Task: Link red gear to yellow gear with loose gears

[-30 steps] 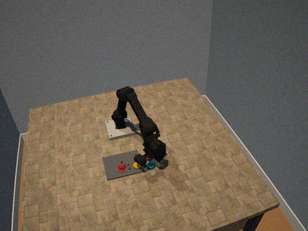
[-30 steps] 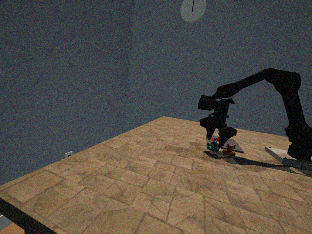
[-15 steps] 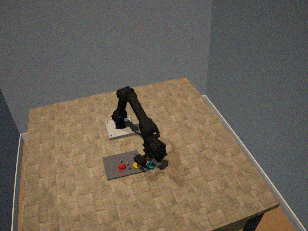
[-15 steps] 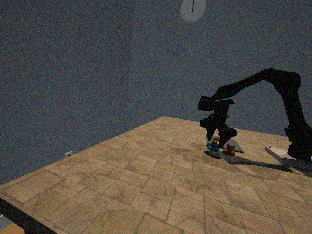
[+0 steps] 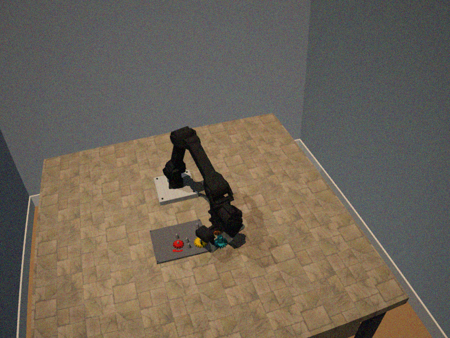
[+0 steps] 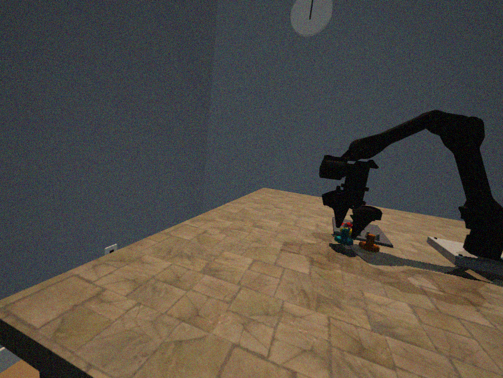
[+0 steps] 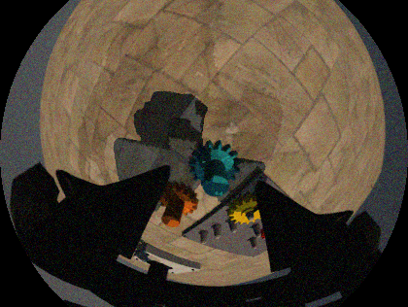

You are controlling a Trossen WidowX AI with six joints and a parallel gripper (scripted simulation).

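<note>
The teal gear lies 10 mm below my gripper tip. The rest, counted from my gripper tip: yellow gear 80 mm to the right, 10 mm below; then red gear 160 mm to the right, 10 mm below; then orange gear 70 mm behind, 10 mm to the right, 10 mm below.
</note>
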